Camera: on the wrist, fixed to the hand. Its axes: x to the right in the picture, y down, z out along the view.
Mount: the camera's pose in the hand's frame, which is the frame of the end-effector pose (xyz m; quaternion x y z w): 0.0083 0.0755 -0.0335 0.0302 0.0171 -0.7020 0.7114
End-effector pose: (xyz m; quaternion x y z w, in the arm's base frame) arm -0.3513 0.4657 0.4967 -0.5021 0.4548 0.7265 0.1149
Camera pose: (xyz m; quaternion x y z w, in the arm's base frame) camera -0.3813 0.3950 0.5282 -0.6854 -0.0050 0.4138 0.5991
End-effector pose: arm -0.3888 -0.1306 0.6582 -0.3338 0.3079 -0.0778 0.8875
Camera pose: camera -0.4073 -0.0939 0.5861 -0.4255 -0.0025 -0.6934 0.5816
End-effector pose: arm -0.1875 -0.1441 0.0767 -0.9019 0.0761 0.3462 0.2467
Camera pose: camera -0.1849 -0.2259 0.0630 -0.6935 -0.5643 0.0554 0.4445
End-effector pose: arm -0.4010 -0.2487 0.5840 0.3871 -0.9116 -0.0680 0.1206
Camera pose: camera -0.4495 -0.2035 0.6340 0.9201 -0.3767 -0.0989 0.0420
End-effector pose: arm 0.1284 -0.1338 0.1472 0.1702 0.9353 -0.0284 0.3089
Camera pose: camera 0.1285 -0.0550 0.1733 -0.5257 0.7892 -0.2624 0.1787
